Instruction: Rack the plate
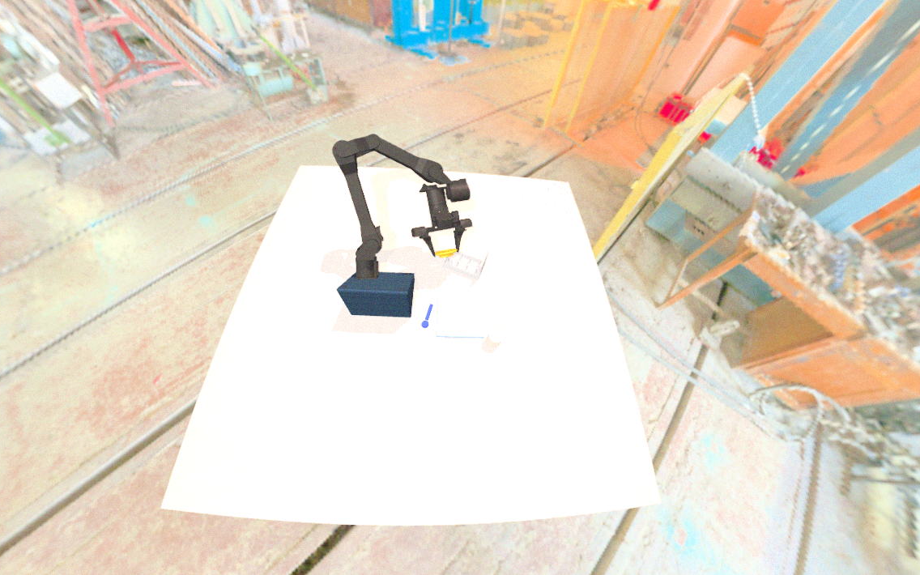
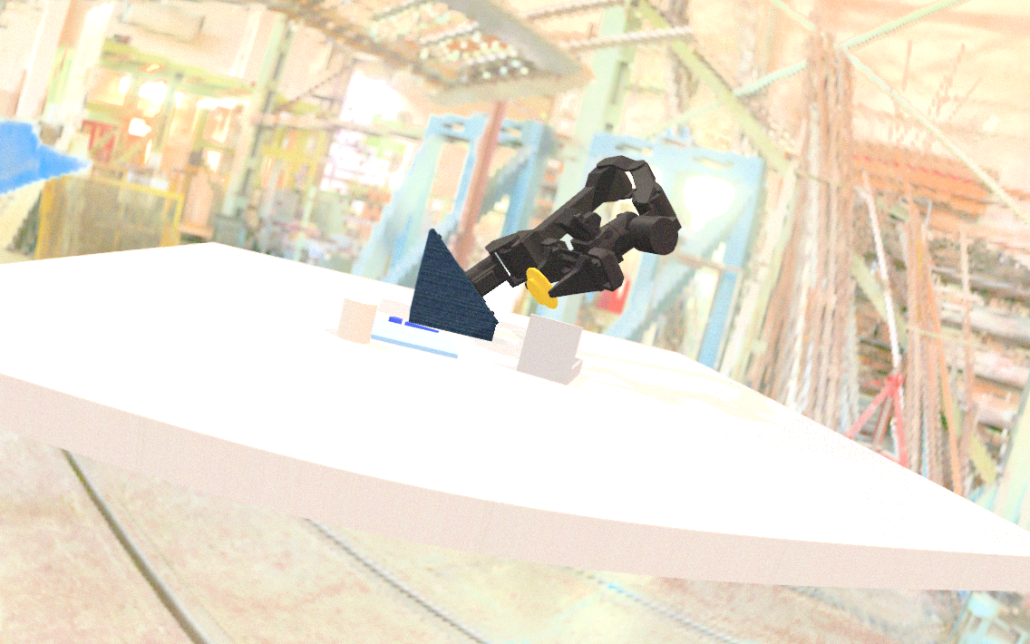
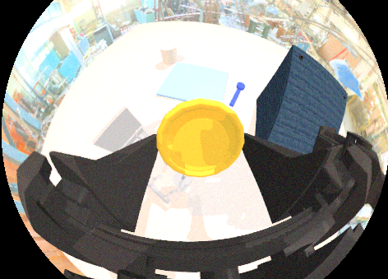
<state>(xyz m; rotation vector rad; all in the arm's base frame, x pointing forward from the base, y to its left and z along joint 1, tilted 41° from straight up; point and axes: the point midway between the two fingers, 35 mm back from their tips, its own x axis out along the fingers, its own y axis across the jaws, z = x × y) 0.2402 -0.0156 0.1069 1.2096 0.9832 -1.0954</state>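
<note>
The dish rack is 70 mm ahead of my gripper tip, 20 mm to the left of it and 80 mm below it. The rest, counted from my gripper tip: small blue utensil: 80 mm behind, 170 mm to the right, 100 mm below; then yellow plate: 10 mm to the left; then light blue mat: 30 mm ahead, 180 mm to the right, 100 mm below.
</note>
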